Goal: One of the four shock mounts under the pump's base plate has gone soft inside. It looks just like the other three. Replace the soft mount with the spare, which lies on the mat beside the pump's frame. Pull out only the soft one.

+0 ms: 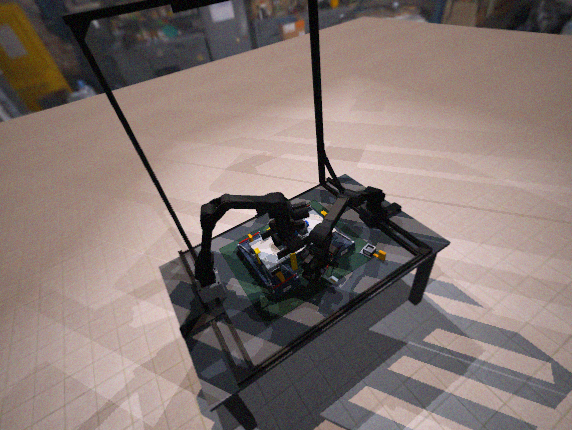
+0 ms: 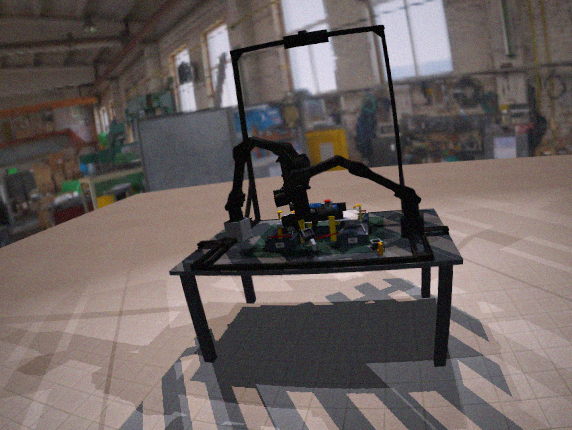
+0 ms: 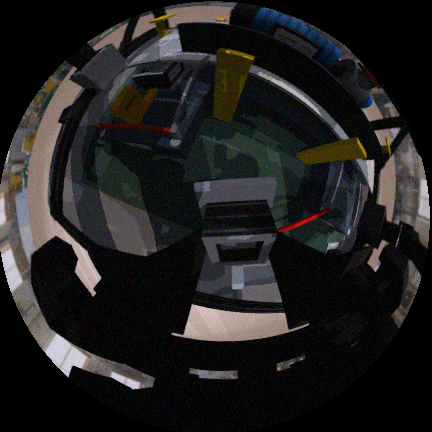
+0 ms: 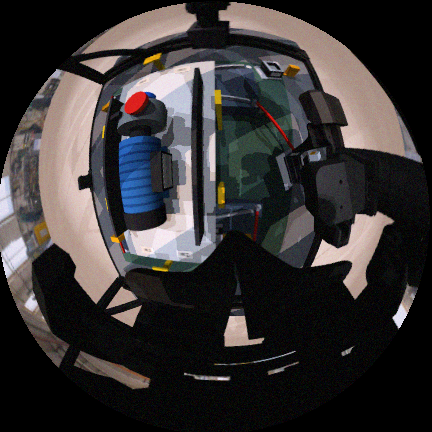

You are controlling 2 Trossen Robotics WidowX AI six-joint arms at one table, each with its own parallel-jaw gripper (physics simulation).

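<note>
The blue pump [image 1: 305, 223] [image 4: 139, 173] sits on its light base plate [image 1: 265, 252] [image 4: 171, 82], inside the frame on the green mat [image 1: 242, 281] [image 3: 245, 149]. My left gripper [image 1: 323, 275] [image 2: 308, 240] [image 3: 236, 232] is low over the mat in front of the frame. It is shut on a grey shock mount [image 3: 238, 217] [image 1: 329, 279] with black ribs. My right gripper [image 1: 284, 249] [image 4: 233, 235] is shut and empty at the base plate's near edge. The spare mount [image 1: 369, 249] [image 2: 375, 244] [image 4: 273, 68] lies on the mat to the right.
A small yellow block [image 1: 381, 255] [image 2: 381, 247] [image 4: 290, 71] lies next to the spare. Yellow posts [image 1: 294, 261] [image 3: 230, 84] [image 3: 334, 151] stand at the frame's sides and red lines [image 3: 132, 127] run along its edges. Black rails [image 1: 408, 252] border the table.
</note>
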